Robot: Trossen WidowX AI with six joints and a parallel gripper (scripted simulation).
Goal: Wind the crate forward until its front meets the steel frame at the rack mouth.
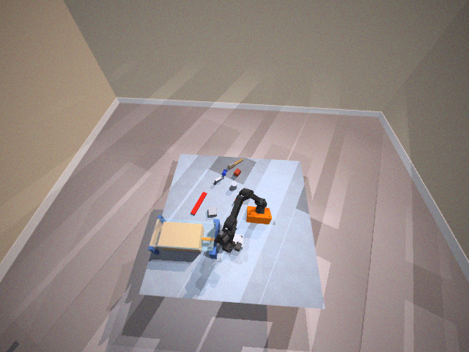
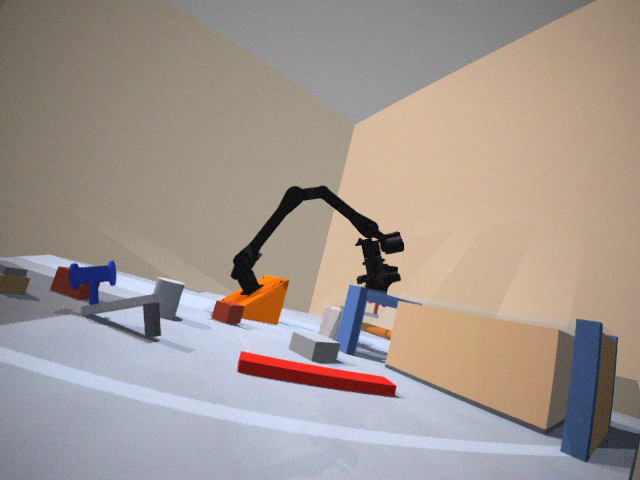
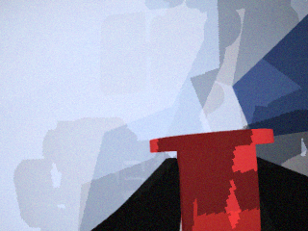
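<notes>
The red-knobbed winch handle lies 40 mm behind my gripper tip, 40 mm to the right of it and 30 mm below it. Round my gripper tip: red knob: 10 mm behind, 20 mm to the right; blue frame: 80 mm ahead, 90 mm to the right, 30 mm below; winch: 100 mm behind, 90 mm to the right, 100 mm below.
</notes>
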